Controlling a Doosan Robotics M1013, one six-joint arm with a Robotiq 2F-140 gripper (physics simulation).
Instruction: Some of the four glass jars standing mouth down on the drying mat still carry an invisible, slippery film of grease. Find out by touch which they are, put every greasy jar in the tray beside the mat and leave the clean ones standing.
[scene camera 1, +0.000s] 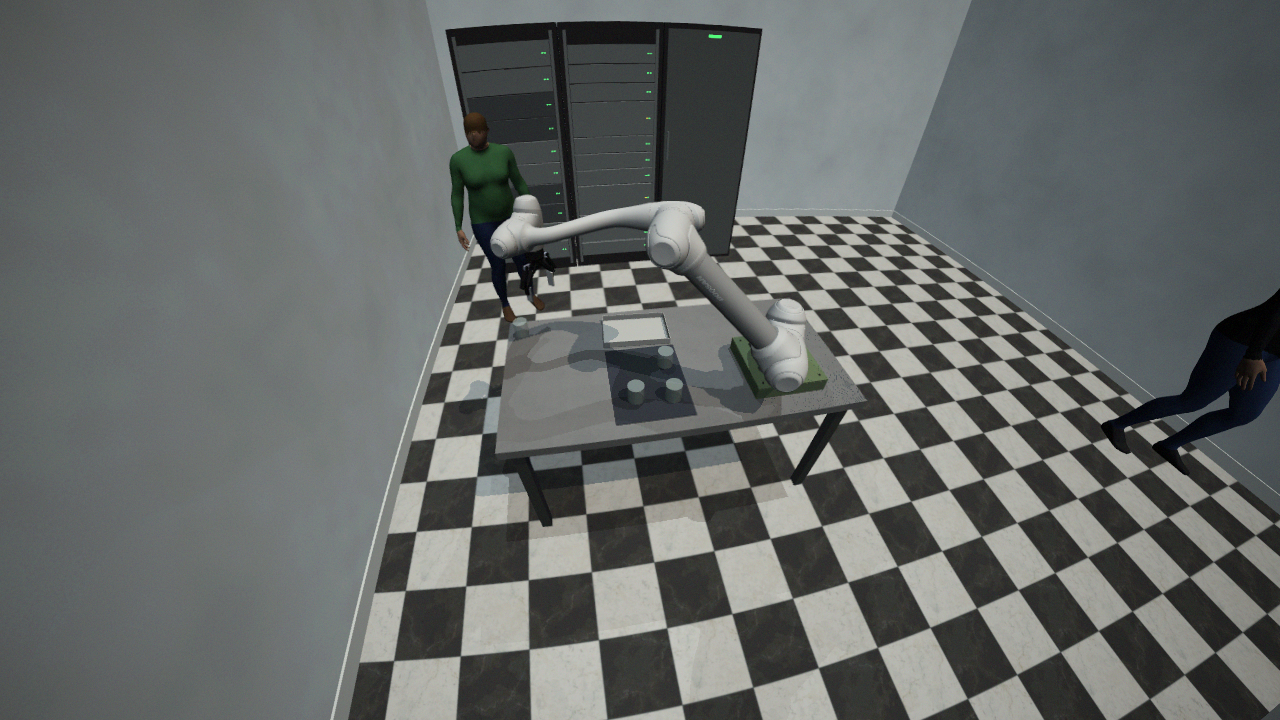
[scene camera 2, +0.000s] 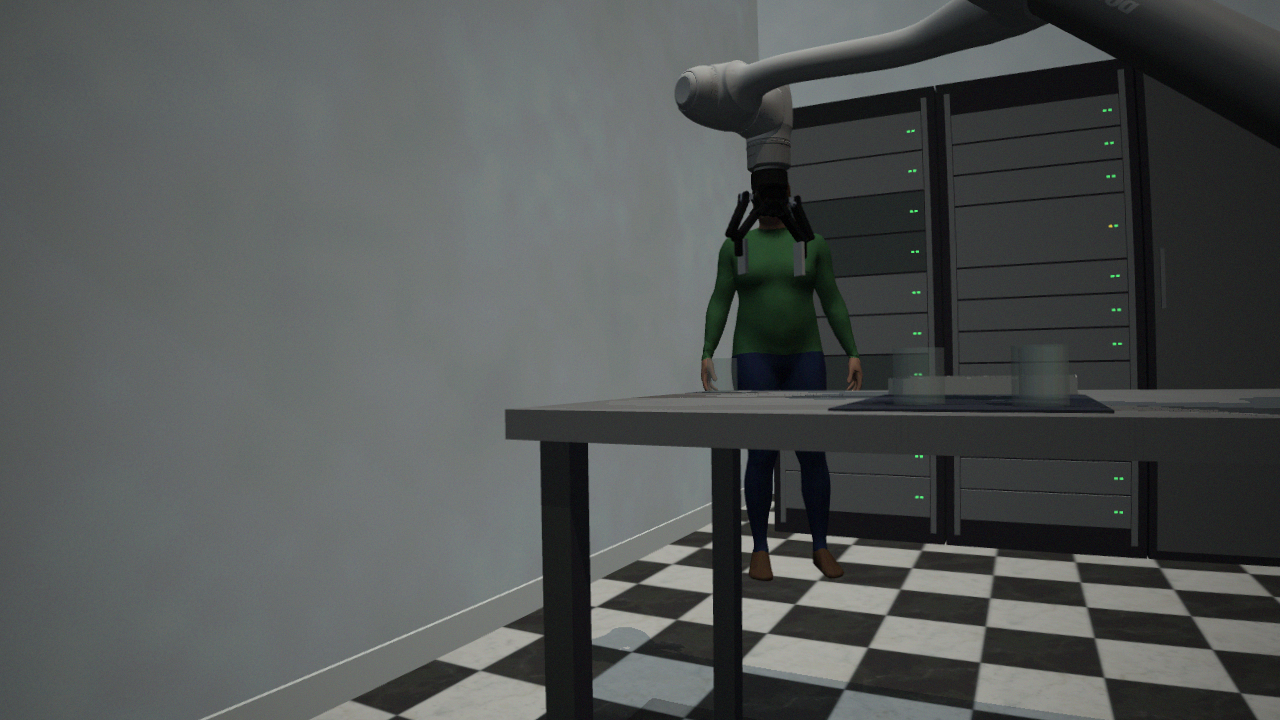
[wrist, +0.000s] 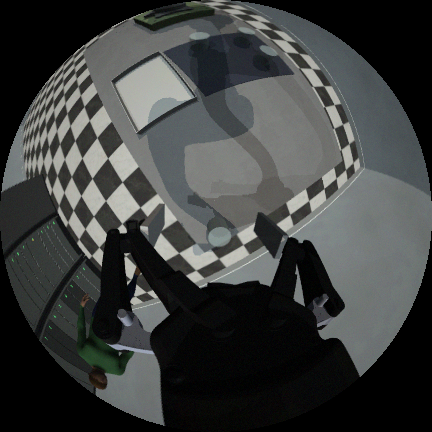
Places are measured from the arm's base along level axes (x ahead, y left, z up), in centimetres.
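Where they show: gripper, fingertip midpoint: (scene camera 1: 541, 292) (scene camera 2: 771, 275) (wrist: 211, 217).
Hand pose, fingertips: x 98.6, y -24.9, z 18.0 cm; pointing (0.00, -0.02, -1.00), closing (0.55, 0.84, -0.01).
Observation:
After its pixels a point has its place.
Three pale glass jars stand on the dark drying mat (scene camera 1: 640, 414) @[x 58.5, y 23.7, z -5.9 cm] (scene camera 2: 975, 408) @[x 51.3, y 24.3, z -5.9 cm] (wrist: 240, 67) @[x 63.8, y 4.4, z -5.8 cm]: one jar (scene camera 1: 665, 357) @[x 46.9, y -0.3, z 0.7 cm] (wrist: 199, 36) @[x 47.6, y -3.9, z 1.5 cm] near the tray, another jar (scene camera 1: 635, 391) @[x 60.2, y 18.5, z 1.5 cm] (scene camera 2: 917, 376) @[x 59.2, y 18.7, z -2.2 cm] (wrist: 268, 50) @[x 60.2, y 15.5, z 1.4 cm], and a third jar (scene camera 1: 674, 389) @[x 45.5, y 18.2, z 1.4 cm] (scene camera 2: 1044, 373) @[x 44.4, y 18.6, z -2.0 cm] (wrist: 246, 31). A fourth jar (scene camera 1: 520, 328) @[x 111.3, y -24.2, z -0.5 cm] (scene camera 2: 725, 374) @[x 109.8, y -25.0, z -2.3 cm] (wrist: 219, 236) @[x 111.9, y -27.4, z 1.2 cm] stands off the mat at the table's far left corner. The white tray (scene camera 1: 637, 345) @[x 57.6, y -16.2, z -6.1 cm] (wrist: 167, 116) @[x 73.3, y -25.4, z -5.6 cm] beside the mat holds no jar. My gripper (scene camera 1: 539, 282) @[x 98.6, y -24.9, z 18.0 cm] (scene camera 2: 770, 261) @[x 98.6, y -24.9, z 18.0 cm] (wrist: 211, 217) @[x 98.6, y -24.9, z 18.0 cm] is open and empty, high above the table's far left part. The fourth jar shows between its fingertips in the wrist view, well below them.
The grey table (scene camera 1: 554, 394) @[x 92.3, y 11.9, z -6.1 cm] (scene camera 2: 680, 428) @[x 83.9, y 36.4, z -8.2 cm] (wrist: 300, 120) @[x 89.4, y 17.2, z -6.2 cm] carries the arm's green base plate (scene camera 1: 750, 376) @[x 12.8, y 10.0, z -1.7 cm] (wrist: 175, 17) at the right. A person in green (scene camera 1: 486, 183) (scene camera 2: 776, 313) (wrist: 102, 356) stands behind the far left corner. Another person (scene camera 1: 1230, 376) is at the right, away from the table.

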